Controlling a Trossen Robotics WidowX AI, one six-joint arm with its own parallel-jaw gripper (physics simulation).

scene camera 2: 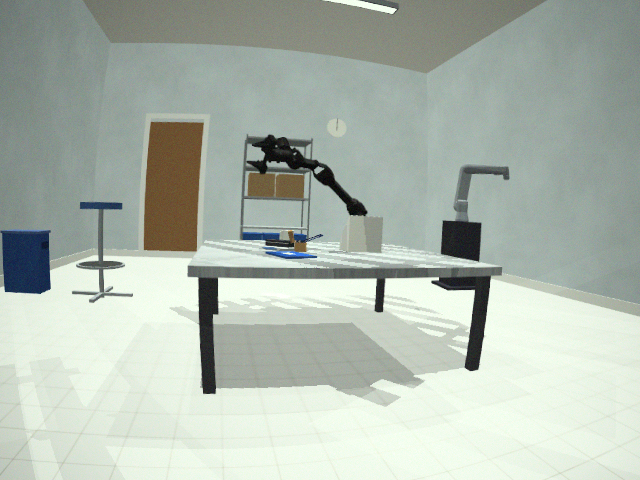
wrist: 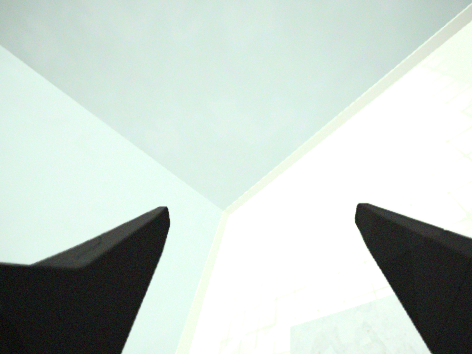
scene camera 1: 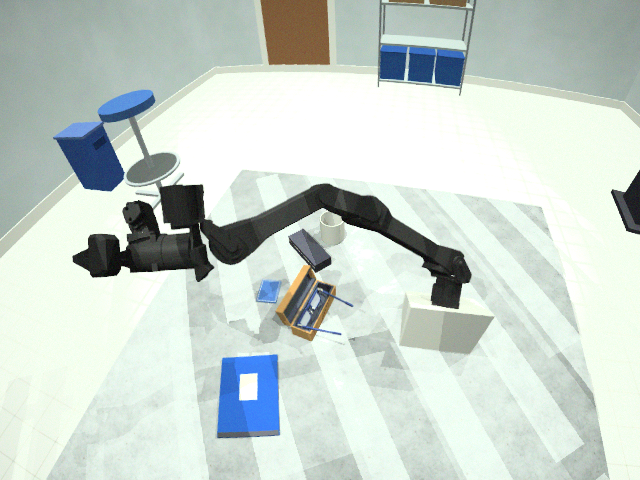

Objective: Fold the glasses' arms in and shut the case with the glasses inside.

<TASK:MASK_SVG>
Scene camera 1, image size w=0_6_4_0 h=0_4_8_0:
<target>my gripper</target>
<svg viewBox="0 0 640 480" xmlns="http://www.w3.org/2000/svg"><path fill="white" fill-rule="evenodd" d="M149 203L141 200L127 202L126 206L122 209L125 222L132 232L126 234L128 242L126 250L120 251L120 240L114 234L90 234L88 237L88 248L73 255L73 263L89 271L92 278L117 276L121 271L121 267L130 268L130 273L168 271L163 263L161 254L162 241L167 233L160 233L155 213Z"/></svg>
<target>white cup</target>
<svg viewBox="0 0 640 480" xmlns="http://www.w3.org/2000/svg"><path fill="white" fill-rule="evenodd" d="M326 210L320 216L321 239L328 245L336 245L344 240L345 222L341 219L341 216Z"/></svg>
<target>blue book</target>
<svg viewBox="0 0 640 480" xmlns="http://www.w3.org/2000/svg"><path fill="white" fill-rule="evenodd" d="M277 354L222 358L217 438L280 436Z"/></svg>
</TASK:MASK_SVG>
